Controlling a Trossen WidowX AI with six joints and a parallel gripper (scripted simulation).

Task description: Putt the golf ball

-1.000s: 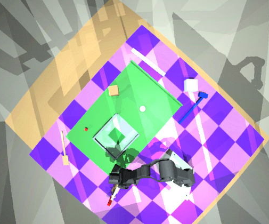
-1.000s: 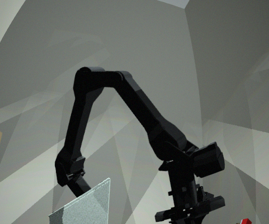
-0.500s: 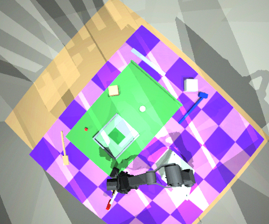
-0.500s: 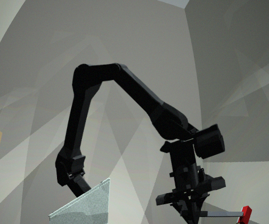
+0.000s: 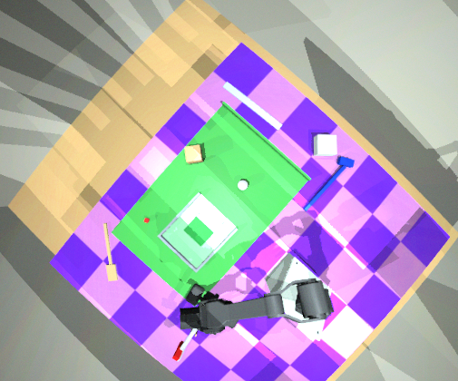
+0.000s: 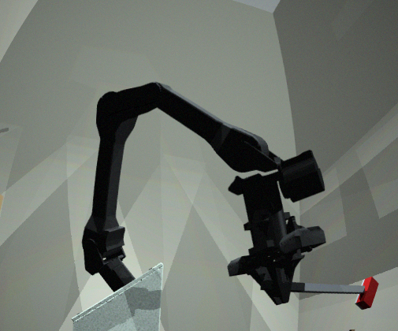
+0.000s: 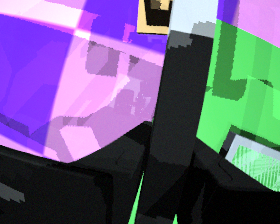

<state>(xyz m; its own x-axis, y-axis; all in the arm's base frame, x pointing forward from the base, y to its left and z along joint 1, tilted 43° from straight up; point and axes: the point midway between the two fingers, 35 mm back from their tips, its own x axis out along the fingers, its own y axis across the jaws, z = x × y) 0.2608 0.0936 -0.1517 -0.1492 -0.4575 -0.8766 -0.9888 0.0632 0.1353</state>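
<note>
Now: gripper tip 1 cm past the red putter, 11 cm to the right of it and 3 cm below it. Round my gripper tip: white golf ball (15 cm ahead, 42 cm to the right, 10 cm below); then red marker (39 cm ahead, 7 cm to the right, 11 cm below); then green mat (21 cm ahead, 27 cm to the right, 12 cm below).
</note>
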